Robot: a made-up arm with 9 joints. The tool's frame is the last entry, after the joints. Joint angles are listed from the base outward.
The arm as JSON. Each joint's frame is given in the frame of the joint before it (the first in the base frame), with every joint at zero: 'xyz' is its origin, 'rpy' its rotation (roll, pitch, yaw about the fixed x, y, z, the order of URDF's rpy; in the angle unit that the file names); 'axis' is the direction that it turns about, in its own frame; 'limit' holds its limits. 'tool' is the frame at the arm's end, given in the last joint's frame.
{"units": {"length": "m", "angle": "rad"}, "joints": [
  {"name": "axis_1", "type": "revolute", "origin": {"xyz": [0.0, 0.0, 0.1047], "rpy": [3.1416, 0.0, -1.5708]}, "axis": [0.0, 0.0, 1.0], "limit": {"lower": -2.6, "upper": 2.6}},
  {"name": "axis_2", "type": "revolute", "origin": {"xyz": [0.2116, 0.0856, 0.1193], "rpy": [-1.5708, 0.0, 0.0]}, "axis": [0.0, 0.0, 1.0], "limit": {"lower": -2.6, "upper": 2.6}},
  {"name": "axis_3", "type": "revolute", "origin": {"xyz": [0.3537, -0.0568, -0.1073], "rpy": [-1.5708, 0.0, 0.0]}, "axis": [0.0, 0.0, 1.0], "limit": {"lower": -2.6, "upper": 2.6}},
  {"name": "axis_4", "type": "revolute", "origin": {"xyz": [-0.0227, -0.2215, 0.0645], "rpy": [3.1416, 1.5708, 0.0]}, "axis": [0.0, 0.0, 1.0], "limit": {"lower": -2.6, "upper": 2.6}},
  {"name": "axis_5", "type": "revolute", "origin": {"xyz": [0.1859, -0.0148, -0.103], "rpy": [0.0, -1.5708, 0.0]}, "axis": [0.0, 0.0, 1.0], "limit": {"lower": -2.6, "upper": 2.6}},
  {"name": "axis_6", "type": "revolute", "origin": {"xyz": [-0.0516, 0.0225, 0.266], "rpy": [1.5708, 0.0, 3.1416]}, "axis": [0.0, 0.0, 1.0], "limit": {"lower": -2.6, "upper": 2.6}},
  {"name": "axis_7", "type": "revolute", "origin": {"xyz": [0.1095, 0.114, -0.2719], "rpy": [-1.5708, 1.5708, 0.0]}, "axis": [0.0, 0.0, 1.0], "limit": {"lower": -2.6, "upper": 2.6}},
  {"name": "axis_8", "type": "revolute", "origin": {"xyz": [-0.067, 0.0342, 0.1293], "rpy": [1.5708, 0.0, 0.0]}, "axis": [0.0, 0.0, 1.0], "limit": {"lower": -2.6, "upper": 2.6}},
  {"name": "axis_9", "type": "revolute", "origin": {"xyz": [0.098, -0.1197, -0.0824], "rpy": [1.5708, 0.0, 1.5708]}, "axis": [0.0, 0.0, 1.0], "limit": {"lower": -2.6, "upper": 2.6}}
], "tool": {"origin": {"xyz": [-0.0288, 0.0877, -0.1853], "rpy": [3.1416, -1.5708, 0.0]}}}
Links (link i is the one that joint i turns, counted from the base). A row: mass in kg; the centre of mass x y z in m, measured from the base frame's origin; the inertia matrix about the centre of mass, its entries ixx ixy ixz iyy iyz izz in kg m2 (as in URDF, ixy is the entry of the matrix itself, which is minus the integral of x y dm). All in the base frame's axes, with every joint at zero. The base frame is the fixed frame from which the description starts. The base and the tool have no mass.
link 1: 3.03; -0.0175 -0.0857 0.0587; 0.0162 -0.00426 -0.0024 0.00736 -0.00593 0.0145
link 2: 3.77; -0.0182 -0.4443 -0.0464; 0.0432 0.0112 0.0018 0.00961 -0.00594 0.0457
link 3: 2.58; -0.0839 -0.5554 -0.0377; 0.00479 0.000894 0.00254 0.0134 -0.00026 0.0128
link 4: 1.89; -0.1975 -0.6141 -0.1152; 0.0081 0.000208 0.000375 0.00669 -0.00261 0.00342
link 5: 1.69; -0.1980 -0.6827 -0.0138; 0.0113 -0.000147 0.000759 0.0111 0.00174 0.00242
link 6: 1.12; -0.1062 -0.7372 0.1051; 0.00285 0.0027 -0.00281 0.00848 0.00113 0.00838
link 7: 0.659; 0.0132 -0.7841 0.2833; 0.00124 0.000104 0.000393 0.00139 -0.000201 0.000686
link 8: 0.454; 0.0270 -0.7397 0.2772; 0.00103 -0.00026 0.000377 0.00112 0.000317 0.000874
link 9: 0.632; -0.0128 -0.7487 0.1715; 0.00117 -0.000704 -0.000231 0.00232 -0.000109 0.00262
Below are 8 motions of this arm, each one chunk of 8 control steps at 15 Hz.
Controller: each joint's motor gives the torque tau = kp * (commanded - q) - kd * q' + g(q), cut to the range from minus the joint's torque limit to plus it. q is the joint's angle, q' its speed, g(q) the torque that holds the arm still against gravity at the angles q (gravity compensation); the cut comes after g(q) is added. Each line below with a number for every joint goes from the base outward.
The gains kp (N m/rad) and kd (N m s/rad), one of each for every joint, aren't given. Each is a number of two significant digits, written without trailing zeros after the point. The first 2 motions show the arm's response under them.
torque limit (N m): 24 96 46 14 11 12 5.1 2.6 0.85
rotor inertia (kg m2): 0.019 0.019 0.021 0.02 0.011 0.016 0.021 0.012 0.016
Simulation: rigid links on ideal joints. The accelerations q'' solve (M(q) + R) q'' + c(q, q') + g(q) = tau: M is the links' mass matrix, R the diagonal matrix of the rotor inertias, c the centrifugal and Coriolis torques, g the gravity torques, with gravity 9.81 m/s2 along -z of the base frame. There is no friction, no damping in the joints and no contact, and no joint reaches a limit. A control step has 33 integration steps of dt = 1/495 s. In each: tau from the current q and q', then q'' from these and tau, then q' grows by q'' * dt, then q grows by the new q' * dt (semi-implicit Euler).
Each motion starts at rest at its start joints. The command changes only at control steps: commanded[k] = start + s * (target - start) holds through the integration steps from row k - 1 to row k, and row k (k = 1, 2, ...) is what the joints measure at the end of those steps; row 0 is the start. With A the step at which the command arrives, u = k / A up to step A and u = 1 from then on. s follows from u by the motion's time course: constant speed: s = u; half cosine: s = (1 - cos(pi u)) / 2; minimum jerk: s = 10 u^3 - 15 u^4 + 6 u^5; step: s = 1 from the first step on.
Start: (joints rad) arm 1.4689 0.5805 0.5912 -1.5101 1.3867 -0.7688 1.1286 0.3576 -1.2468
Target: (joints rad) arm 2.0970 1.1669 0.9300 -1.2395 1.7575 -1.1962 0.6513 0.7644 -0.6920
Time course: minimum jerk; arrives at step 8
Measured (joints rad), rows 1 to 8:
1: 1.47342 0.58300 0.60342 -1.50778 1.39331 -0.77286 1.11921 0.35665 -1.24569
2: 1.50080 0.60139 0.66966 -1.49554 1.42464 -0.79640 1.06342 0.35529 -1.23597
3: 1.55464 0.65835 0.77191 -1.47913 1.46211 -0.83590 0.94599 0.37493 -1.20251
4: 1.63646 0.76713 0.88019 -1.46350 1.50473 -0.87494 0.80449 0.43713 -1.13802
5: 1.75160 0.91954 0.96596 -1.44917 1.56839 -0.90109 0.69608 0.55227 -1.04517
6: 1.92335 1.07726 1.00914 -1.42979 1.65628 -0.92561 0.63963 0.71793 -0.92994
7: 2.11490 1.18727 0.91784 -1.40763 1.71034 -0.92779 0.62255 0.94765 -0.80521
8: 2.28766 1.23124 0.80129 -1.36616 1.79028 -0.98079 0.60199 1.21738 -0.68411
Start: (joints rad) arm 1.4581 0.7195 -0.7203 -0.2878 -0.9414 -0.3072 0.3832 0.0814 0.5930
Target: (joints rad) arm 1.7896 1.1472 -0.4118 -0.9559 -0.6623 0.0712 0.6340 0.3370 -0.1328
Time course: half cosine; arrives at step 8
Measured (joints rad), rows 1 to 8:
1: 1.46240 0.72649 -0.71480 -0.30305 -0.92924 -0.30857 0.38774 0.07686 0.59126
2: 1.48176 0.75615 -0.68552 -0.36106 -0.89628 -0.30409 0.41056 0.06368 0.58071
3: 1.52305 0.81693 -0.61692 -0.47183 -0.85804 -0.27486 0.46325 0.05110 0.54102
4: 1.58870 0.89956 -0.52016 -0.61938 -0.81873 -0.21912 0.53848 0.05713 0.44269
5: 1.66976 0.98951 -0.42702 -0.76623 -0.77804 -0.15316 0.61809 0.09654 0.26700
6: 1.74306 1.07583 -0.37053 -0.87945 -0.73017 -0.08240 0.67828 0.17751 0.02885
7: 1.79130 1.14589 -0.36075 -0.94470 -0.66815 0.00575 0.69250 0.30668 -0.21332
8: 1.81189 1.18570 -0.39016 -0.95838 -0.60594 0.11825 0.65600 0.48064 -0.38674
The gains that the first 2 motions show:
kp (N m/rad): 590 360 100 32 26 15 12 2.4 1.9
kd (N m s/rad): 25 13 1.5 1.3 0.69 0.39 0.27 0.079 0.093
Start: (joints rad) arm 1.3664 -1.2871 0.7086 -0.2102 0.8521 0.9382 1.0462 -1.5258 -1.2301
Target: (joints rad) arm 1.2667 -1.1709 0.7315 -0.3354 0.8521 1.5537 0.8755 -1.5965 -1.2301
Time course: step
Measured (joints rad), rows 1 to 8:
1: 1.30440 -1.25308 0.68818 -0.24587 0.78245 1.20133 0.99874 -1.47310 -1.17628
2: 1.26045 -1.17158 0.74108 -0.27563 0.76292 1.55912 0.91793 -1.49846 -1.10210
3: 1.24994 -1.11245 0.76265 -0.31518 0.82777 1.74730 0.84489 -1.61693 -1.10959
4: 1.25731 -1.11194 0.74256 -0.38034 0.89441 1.71966 0.78889 -1.73856 -1.20222
5: 1.27248 -1.15019 0.72422 -0.41320 0.91704 1.61567 0.82090 -1.79489 -1.30455
6: 1.28073 -1.18915 0.71855 -0.39657 0.90818 1.56263 0.90432 -1.77817 -1.34693
7: 1.27802 -1.20472 0.72444 -0.35827 0.88199 1.56660 0.92582 -1.70841 -1.32213
8: 1.27030 -1.19615 0.73367 -0.32761 0.85014 1.58289 0.87149 -1.61562 -1.26766

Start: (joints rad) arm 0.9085 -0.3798 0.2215 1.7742 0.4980 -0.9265 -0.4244 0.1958 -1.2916
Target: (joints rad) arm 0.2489 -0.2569 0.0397 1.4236 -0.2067 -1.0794 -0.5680 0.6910 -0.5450
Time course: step
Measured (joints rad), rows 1 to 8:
1: 0.87522 -0.35183 0.07435 1.63054 0.41508 -1.07411 -0.63989 0.36041 -1.19912
2: 0.81383 -0.30426 -0.12915 1.48971 0.20224 -1.10906 -0.79120 0.68478 -0.94504
3: 0.74703 -0.27523 -0.15499 1.48999 -0.11797 -1.13323 -0.66004 0.92435 -0.58871
4: 0.68661 -0.24784 -0.02424 1.53436 -0.41318 -1.36210 -0.54195 1.07787 -0.25120
5: 0.62386 -0.20878 0.07076 1.51092 -0.55887 -1.43784 -0.56032 1.22803 -0.01413
6: 0.53496 -0.18340 0.04082 1.44691 -0.57138 -1.22249 -0.60247 1.37077 0.08961
7: 0.41843 -0.18755 -0.01227 1.38384 -0.53756 -1.03786 -0.59747 1.44086 0.04078
8: 0.28664 -0.20919 0.00489 1.34676 -0.46668 -1.04721 -0.54665 1.38950 -0.16181

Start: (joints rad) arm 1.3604 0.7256 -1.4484 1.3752 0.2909 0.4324 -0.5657 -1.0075 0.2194
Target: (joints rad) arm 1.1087 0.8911 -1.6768 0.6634 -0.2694 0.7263 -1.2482 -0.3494 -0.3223
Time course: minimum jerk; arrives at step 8
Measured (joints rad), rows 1 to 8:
1: 1.35836 0.72693 -1.44893 1.37286 0.28198 0.43414 -0.57017 -1.00505 0.21617
2: 1.34535 0.73549 -1.45519 1.35374 0.22936 0.44470 -0.60578 -0.98469 0.19359
3: 1.31242 0.75712 -1.48200 1.28781 0.11719 0.47788 -0.72289 -0.91483 0.13384
4: 1.25881 0.79133 -1.54042 1.15316 -0.01793 0.56696 -0.94286 -0.77462 0.05210
5: 1.18992 0.83021 -1.61782 0.97138 -0.12380 0.70728 -1.19825 -0.57751 -0.01358
6: 1.12690 0.86488 -1.68976 0.79526 -0.17429 0.80674 -1.35316 -0.36282 -0.07149
7: 1.09077 0.89137 -1.72846 0.65332 -0.19503 0.80336 -1.32791 -0.18403 -0.17258
8: 1.08687 0.90646 -1.72043 0.55197 -0.22304 0.73780 -1.21526 -0.10298 -0.32197

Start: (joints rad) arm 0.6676 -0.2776 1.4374 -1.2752 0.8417 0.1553 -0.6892 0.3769 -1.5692
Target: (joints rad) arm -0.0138 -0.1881 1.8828 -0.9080 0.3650 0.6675 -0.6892 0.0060 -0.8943
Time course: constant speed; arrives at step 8
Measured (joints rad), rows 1 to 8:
1: 0.65783 -0.27298 1.44057 -1.25777 0.82173 0.24095 -0.69630 0.36841 -1.55998
2: 0.63957 -0.26226 1.48794 -1.21788 0.80510 0.39969 -0.72621 0.33968 -1.53584
3: 0.61197 -0.25045 1.55299 -1.17934 0.77525 0.52191 -0.73266 0.28438 -1.49508
4: 0.57030 -0.24051 1.60812 -1.14841 0.71427 0.57138 -0.70888 0.21021 -1.42902
5: 0.51552 -0.23025 1.66859 -1.11505 0.63053 0.58347 -0.69523 0.13654 -1.33262
6: 0.44345 -0.21679 1.73121 -1.07612 0.53955 0.59301 -0.69708 0.08376 -1.21251
7: 0.34891 -0.19963 1.78578 -1.03144 0.45598 0.62053 -0.69867 0.05860 -1.08438
8: 0.23092 -0.18110 1.83560 -0.98379 0.38824 0.67350 -0.69721 0.04982 -0.96526

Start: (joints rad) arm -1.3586 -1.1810 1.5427 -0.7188 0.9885 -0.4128 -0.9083 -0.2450 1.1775
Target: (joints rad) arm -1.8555 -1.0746 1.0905 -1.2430 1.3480 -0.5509 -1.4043 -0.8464 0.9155
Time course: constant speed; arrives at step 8
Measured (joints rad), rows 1 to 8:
1: -1.40440 -1.17487 1.45171 -0.74602 1.05597 -0.44043 -0.95008 -0.26161 1.16149
2: -1.45903 -1.16393 1.38174 -0.80195 1.12108 -0.46194 -1.05705 -0.30566 1.13379
3: -1.52062 -1.14652 1.33474 -0.87784 1.17518 -0.46518 -1.16467 -0.36800 1.11372
4: -1.58721 -1.12583 1.28880 -0.96822 1.20822 -0.46242 -1.22111 -0.45302 1.10233
5: -1.65423 -1.10684 1.24337 -1.06090 1.22507 -0.47126 -1.24340 -0.56313 1.08137
6: -1.72118 -1.09240 1.19966 -1.14087 1.24626 -0.49451 -1.27063 -0.69389 1.03548
7: -1.78781 -1.08230 1.15397 -1.20329 1.28159 -0.52356 -1.31584 -0.83440 0.96694
8: -1.85273 -1.07402 1.10186 -1.25607 1.32639 -0.55180 -1.37171 -0.96792 0.89126

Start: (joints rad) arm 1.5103 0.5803 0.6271 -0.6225 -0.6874 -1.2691 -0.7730 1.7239 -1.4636
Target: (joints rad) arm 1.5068 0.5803 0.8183 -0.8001 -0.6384 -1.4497 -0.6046 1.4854 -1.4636
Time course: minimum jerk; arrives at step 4
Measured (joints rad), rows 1 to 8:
1: 1.51276 0.58069 0.63897 -0.63575 -0.68979 -1.26919 -0.75664 1.71941 -1.46500
2: 1.52211 0.58286 0.69179 -0.69593 -0.69982 -1.27544 -0.68107 1.69310 -1.47391
3: 1.52857 0.58647 0.76348 -0.78255 -0.70986 -1.31201 -0.57657 1.63223 -1.49561
4: 1.52015 0.58632 0.80263 -0.82892 -0.70569 -1.39685 -0.54410 1.55498 -1.51680
5: 1.50679 0.57937 0.82468 -0.82382 -0.68284 -1.48380 -0.58713 1.49127 -1.51465
6: 1.49786 0.57010 0.85137 -0.79990 -0.64311 -1.53060 -0.63220 1.45785 -1.48237
7: 1.49152 0.56565 0.86983 -0.78127 -0.59888 -1.54819 -0.64416 1.45144 -1.43213
8: 1.48759 0.56919 0.87280 -0.77537 -0.56750 -1.55005 -0.63611 1.45309 -1.38418

